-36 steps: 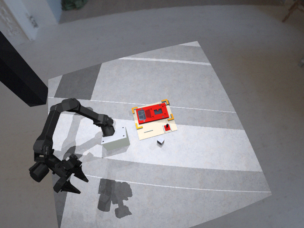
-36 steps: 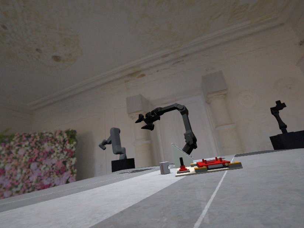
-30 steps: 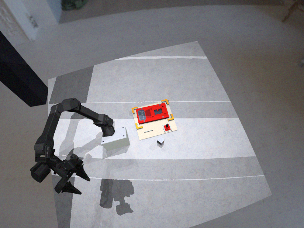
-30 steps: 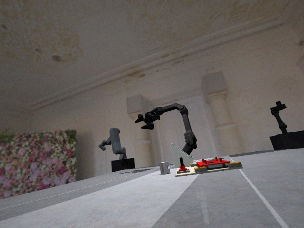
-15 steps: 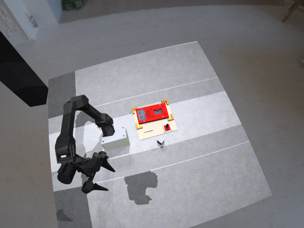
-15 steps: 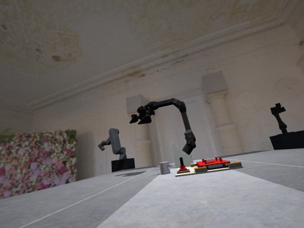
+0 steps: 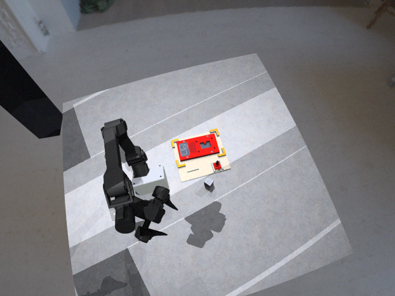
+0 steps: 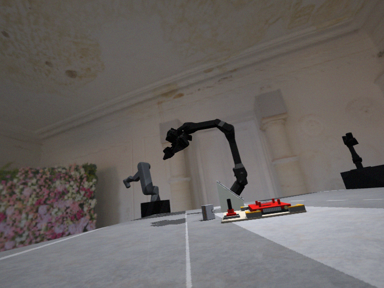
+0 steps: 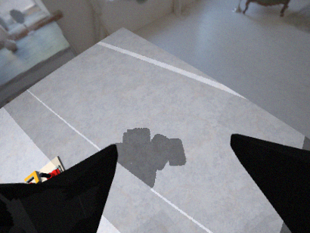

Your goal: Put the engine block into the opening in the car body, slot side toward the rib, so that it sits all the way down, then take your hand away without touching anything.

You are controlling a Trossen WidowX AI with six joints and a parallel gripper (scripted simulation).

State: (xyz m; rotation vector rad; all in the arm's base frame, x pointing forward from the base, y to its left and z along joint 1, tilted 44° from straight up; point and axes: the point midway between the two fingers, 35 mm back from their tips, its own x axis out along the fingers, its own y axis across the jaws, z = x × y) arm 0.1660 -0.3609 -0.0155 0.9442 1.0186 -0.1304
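The grey engine block is 150 mm ahead of my gripper tip, 220 mm to the left of it and 290 mm below it.
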